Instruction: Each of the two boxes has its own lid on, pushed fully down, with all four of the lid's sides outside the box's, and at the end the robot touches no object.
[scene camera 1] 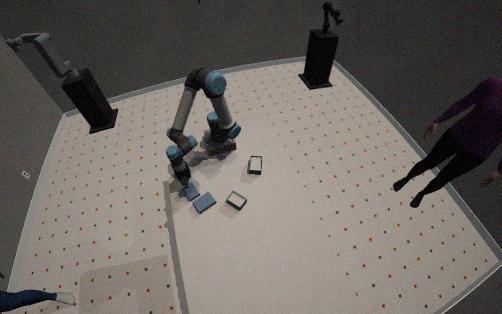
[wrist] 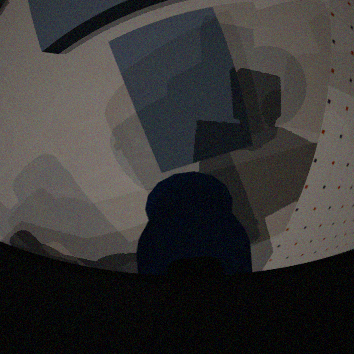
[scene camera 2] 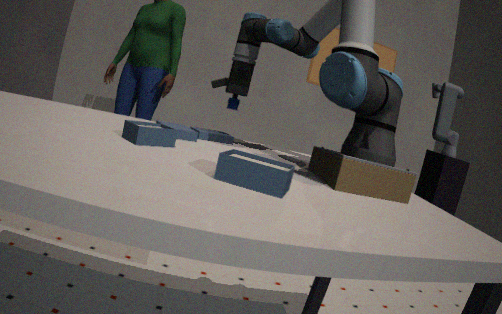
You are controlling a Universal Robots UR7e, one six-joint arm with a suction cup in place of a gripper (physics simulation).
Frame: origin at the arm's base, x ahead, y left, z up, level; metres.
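Where they show: hand, its tool point: (wrist: 189, 211) (scene camera 2: 232, 108); arm's base, origin of its link: (scene camera 1: 220, 135) (scene camera 2: 367, 159).
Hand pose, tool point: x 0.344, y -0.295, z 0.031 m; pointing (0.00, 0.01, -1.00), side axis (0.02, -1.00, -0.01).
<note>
Each offset is from my tool point to the top centre of the thing. Level surfaces: height alone.
Two blue-grey boxes lie without lids on the table, pale inside their dark rims: one box {0.036 m back, 0.492 m left, 0.058 m down} (scene camera 1: 255, 165) (scene camera 2: 252, 172) nearer the robot's base, the other box {0.198 m ahead, 0.293 m left, 0.063 m down} (scene camera 1: 236, 200) (scene camera 2: 152, 135) farther out. A larger blue-grey lid {0.152 m ahead, 0.081 m left, 0.079 m down} (scene camera 1: 204, 202) (scene camera 2: 179, 131) (wrist: 75, 17) lies flat beside a smaller lid {0.044 m ahead, 0.002 m left, 0.082 m down} (scene camera 1: 191, 193) (scene camera 2: 215, 136) (wrist: 165, 85), a small gap between them. Neither lid is on a box. My gripper, a dark blue suction cup (scene camera 2: 233, 103) (wrist: 190, 200), holds nothing and hangs above the table near the smaller lid, apart from it. In the first scene view the cup is hard to make out.
The robot's base stands behind a brown block (scene camera 2: 375, 179) (scene camera 1: 223, 149) near the box closer to it. The pale table {0.105 m down} (scene camera 2: 125, 200) has a grey edge. Dark pedestals (scene camera 1: 87, 100) (scene camera 1: 320, 57) with other arms and several standing people are around it.
</note>
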